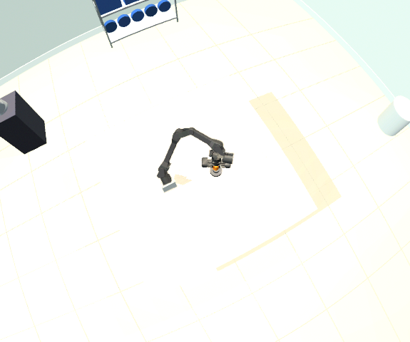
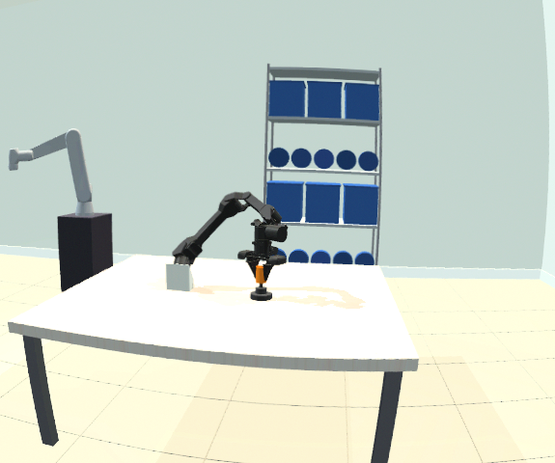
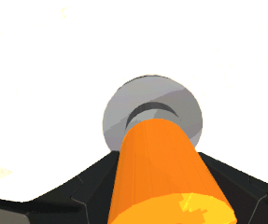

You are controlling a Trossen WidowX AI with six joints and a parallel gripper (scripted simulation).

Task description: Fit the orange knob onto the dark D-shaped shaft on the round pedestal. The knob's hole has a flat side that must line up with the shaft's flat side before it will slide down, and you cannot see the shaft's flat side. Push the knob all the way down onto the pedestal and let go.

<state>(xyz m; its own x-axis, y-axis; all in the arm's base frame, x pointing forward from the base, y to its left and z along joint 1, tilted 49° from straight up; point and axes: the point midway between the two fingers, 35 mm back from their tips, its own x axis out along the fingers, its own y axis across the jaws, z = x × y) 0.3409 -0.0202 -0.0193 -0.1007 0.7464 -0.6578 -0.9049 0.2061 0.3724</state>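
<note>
Now: the orange knob 20 mm above my gripper tip. From my gripper tip the other things lie so: pedestal: 40 mm below.
</note>
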